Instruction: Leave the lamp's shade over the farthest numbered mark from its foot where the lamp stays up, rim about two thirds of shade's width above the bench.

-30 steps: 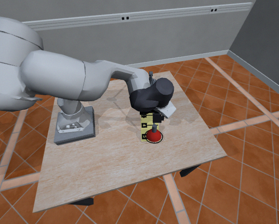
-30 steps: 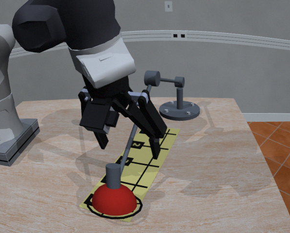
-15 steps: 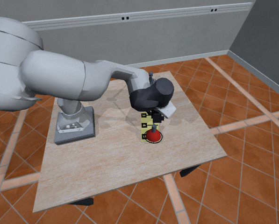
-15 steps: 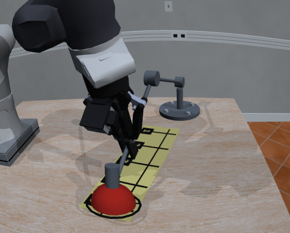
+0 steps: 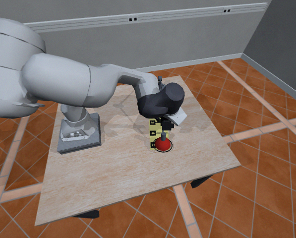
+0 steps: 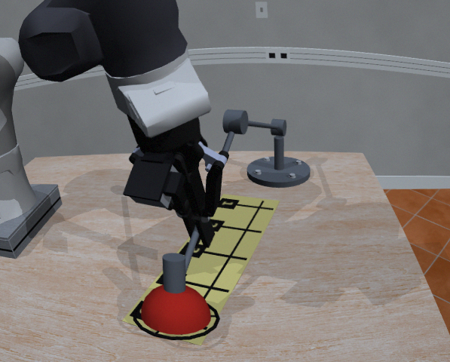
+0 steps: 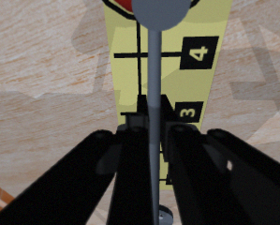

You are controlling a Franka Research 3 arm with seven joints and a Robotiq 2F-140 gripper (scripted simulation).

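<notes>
Now: hand 9 cm to the right of the yellow numbered strip and 11 cm above it. Also, from my hand: round grey lamp foot: 14 cm ahead, 42 cm to the left, 8 cm below.
</notes>
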